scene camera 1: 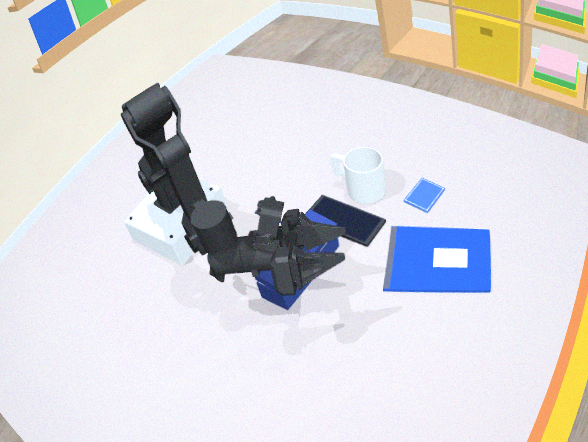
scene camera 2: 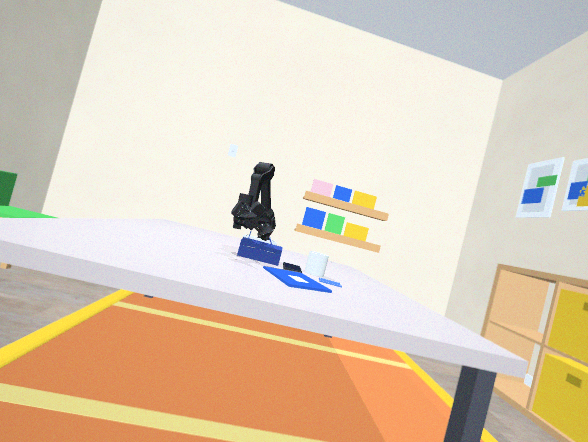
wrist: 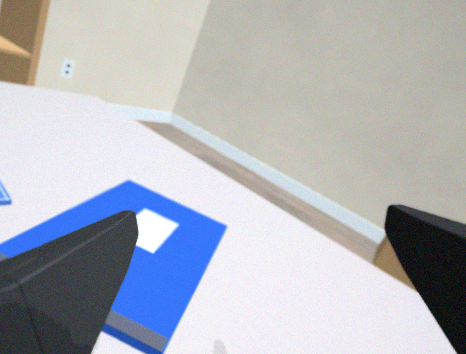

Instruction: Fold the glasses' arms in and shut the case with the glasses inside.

Observation:
My gripper (scene camera 1: 345,242) is open and holds nothing. Also in view: a dark tablet (scene camera 1: 361,227). A small light-blue card (scene camera 1: 424,195) and a blue book with white label (scene camera 1: 420,259) rest on the table. Also in view: a blue glasses case (scene camera 1: 265,284).
The blue book with white label shows as well in scene camera 2 (scene camera 2: 294,279) and in the wrist view (wrist: 175,245). My gripper is seen too in scene camera 2 (scene camera 2: 264,224) and in the wrist view (wrist: 260,219). The blue glasses case shows as well in scene camera 2 (scene camera 2: 249,248). The wrist view does not show the dark tablet: it is out of frame.

